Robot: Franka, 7 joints.
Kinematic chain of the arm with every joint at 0, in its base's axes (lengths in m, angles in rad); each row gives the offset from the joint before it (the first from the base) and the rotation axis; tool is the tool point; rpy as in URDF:
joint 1: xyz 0 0 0.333 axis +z
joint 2: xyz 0 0 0 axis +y
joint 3: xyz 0 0 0.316 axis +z
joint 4: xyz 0.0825 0 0 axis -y
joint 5: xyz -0.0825 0 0.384 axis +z
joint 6: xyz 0 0 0 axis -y
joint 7: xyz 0.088 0 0 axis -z
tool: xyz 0 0 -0.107 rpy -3.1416 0 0
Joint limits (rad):
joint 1: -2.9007..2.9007
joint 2: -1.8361..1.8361
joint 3: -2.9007..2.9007
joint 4: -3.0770..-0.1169
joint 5: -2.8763..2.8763
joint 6: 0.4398..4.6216
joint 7: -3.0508..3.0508
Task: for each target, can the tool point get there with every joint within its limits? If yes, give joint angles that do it. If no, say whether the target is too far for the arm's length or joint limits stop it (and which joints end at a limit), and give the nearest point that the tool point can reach.
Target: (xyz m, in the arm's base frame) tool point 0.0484 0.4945 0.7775
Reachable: yes | joints -2.4127 -0.2938 -2.4615 -1.0035 -2.0435 4.1280 1.1441
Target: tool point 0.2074 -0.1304 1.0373
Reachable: yes | joints -1.5522 -0.4654 0.6014 -1.4134 0.6334 3.7022 -1.0922
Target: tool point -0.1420 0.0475 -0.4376
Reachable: no: joint limits stop it (at a limit: joint 2) | nearest point -0.1606 0.0537 -0.3484 | short by 0.091 m
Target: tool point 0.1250 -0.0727 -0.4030
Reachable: no: joint limits stop it (at a limit: joint 2) | nearest point 0.1369 -0.0796 -0.3459 | short by 0.059 m
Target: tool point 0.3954 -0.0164 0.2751
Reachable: yes | joints -1.7945 0.9565 1.7570 -2.6774 1.5441 3.0508 -1.1249
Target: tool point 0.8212 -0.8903 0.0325
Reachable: no: too far | nearest point 0.5645 -0.6120 0.1264 | short by 0.390 m
